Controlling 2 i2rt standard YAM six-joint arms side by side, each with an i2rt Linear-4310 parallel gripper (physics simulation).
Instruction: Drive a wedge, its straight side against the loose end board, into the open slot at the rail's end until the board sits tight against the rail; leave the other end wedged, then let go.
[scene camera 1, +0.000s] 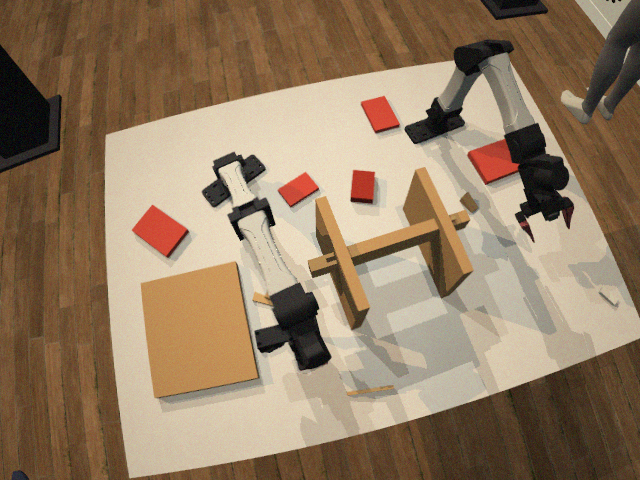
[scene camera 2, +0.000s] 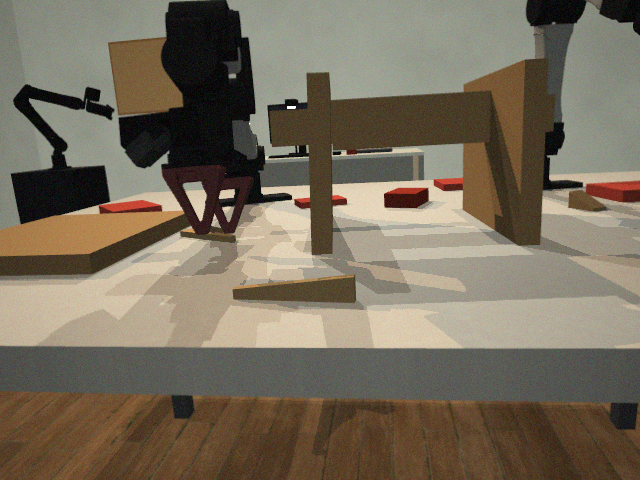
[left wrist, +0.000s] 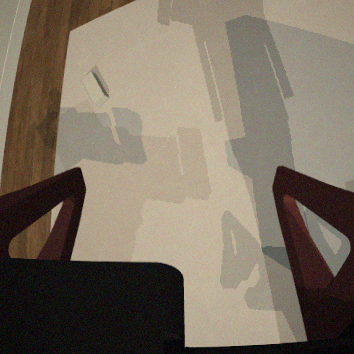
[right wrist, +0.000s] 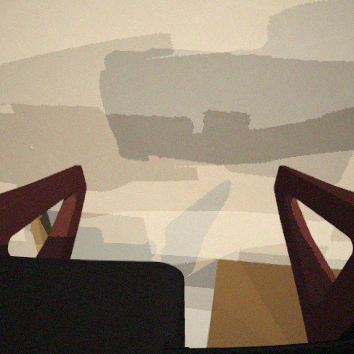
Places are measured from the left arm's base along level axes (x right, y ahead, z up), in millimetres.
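Where they show: left gripper, fingertip midpoint: (scene camera 1: 551, 235) (left wrist: 178, 177); right gripper, fingertip midpoint: (scene camera 2: 217, 233) (right wrist: 179, 175); left arm's base, origin of the base link: (scene camera 1: 434, 126); right arm's base, origin of the base link: (scene camera 2: 248, 202).
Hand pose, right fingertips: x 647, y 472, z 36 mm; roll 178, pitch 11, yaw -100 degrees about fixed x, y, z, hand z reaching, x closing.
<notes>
Things, the pixels of their top centre, and the offset from my right fingertips.
- rail, middle of its top: (scene camera 2: 408, 95) (scene camera 1: 393, 237) dx -273, dy -129, dz +159 mm
- long wedge, middle of its top: (scene camera 2: 291, 274) (right wrist: 34, 249) (scene camera 1: 370, 390) dx -90, dy +156, dz -12 mm
- thin wedge, middle of its top: (scene camera 2: 210, 232) (scene camera 1: 274, 301) dx +37, dy -159, dz -28 mm
- large square tan panel, middle of its top: (scene camera 2: 67, 230) (scene camera 1: 194, 328) dx +260, dy -171, dz -11 mm
- small brown block, middle of its top: (scene camera 2: 587, 192) (scene camera 1: 471, 200) dx -592, dy -186, dz -8 mm
- small white piece, middle of its top: (left wrist: 91, 86) (scene camera 1: 609, 295) dx -839, dy +254, dz -25 mm
The rail (scene camera 1: 390, 241) (scene camera 2: 408, 119) passes through two upright end boards, one at the left (scene camera 1: 345, 263) (scene camera 2: 320, 170) and one at the right (scene camera 1: 450, 242) (scene camera 2: 534, 155). Dark slot marks show at both rail ends; I cannot tell which board is loose. A long wedge (scene camera 1: 370, 390) (scene camera 2: 305, 290) lies near the front edge. Another thin wedge (scene camera 1: 261, 298) (scene camera 2: 208, 236) lies beside the square panel. My right gripper (scene camera 2: 216, 229) (right wrist: 179, 175) is open and low by that thin wedge, its fingertips hidden in scene camera 1. My left gripper (scene camera 1: 551, 234) (left wrist: 178, 177) is open and empty, right of the rail.
A large square tan panel (scene camera 1: 199, 330) (scene camera 2: 46, 237) (right wrist: 250, 305) lies at the left. A small brown block (scene camera 1: 469, 202) (scene camera 2: 585, 200) lies beside the right end board. Several red blocks lie toward the back. A small white piece (scene camera 1: 608, 296) (left wrist: 95, 89) lies near the right edge.
</notes>
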